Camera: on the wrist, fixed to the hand. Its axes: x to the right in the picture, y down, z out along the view.
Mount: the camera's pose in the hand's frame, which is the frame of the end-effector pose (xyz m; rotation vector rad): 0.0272 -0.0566 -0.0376 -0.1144 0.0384 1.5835
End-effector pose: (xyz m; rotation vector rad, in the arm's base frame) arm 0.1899 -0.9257 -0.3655 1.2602 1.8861 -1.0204
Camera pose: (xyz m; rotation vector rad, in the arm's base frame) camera 0.1244 -0.8946 -0.3556 2.0125 0.4511 0.0033
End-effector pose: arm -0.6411 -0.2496 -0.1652 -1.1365 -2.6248 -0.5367
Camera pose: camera -0.6987 -0.2833 -0.1351 -2.5396 -0.9491 -0.2758
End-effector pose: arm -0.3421 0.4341 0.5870 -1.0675 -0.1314 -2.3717
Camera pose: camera -0.4107 0.4597 0.5879 -0.6674 0.6384 -0.9383
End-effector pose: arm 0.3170 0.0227 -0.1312 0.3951 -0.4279 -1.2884
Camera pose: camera 0.2955 -0.0153 -0.1899 -0.0838 -0.4517 0.2404
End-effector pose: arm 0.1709 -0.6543 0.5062 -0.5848 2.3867 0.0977
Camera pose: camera 0.1548 -0.7237 0.5228 1.3431 2.2719 0.8681
